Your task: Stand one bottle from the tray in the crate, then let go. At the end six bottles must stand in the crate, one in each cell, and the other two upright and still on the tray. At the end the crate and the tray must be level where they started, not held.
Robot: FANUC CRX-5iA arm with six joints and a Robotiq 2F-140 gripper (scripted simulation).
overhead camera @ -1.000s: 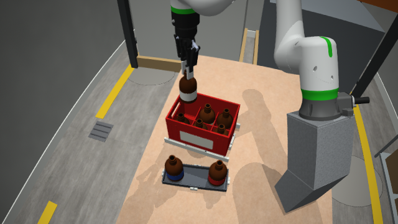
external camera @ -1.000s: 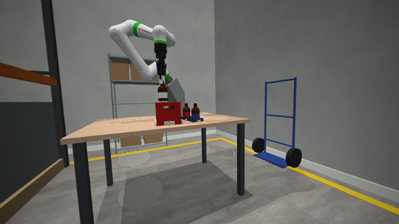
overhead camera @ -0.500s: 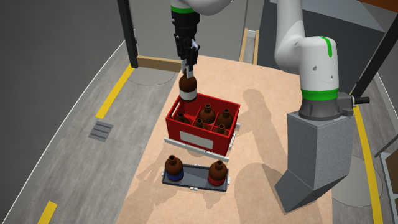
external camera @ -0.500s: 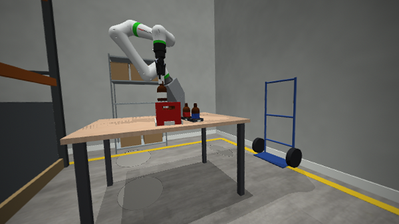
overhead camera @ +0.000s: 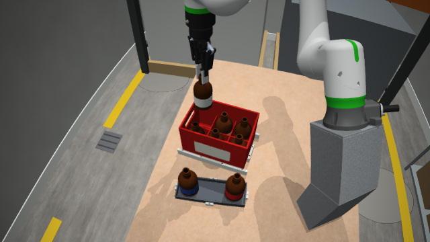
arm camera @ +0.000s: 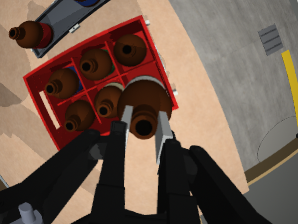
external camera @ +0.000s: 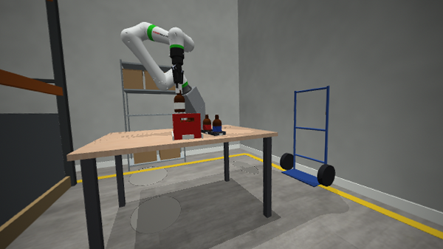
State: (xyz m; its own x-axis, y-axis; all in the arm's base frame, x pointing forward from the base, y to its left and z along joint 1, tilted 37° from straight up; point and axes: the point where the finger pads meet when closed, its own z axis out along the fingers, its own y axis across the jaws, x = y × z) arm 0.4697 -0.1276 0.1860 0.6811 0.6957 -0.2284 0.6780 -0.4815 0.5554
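Right now my hand is 9 cm above the white-banded bottle. From my hand the other things lie so: red-labelled bottle (16 cm behind, 29 cm to the left, 27 cm below); then tray (7 cm behind, 29 cm to the left, 34 cm below); then crate (8 cm behind, 6 cm to the left, 27 cm below).
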